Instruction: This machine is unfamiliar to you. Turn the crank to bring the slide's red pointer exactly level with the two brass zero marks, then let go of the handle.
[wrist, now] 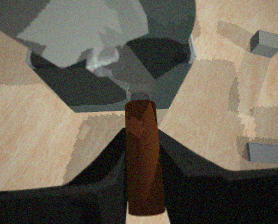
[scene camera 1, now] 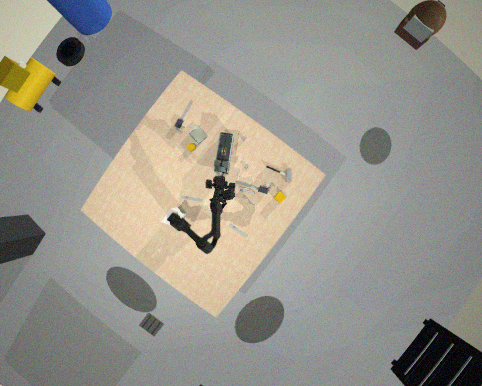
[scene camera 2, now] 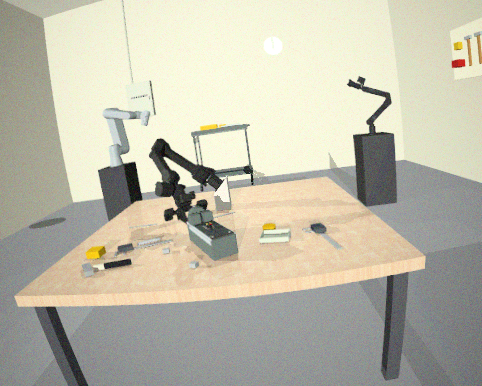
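A machine (wrist: 168, 51) can be seen, and so can the gripper (wrist: 138, 133).
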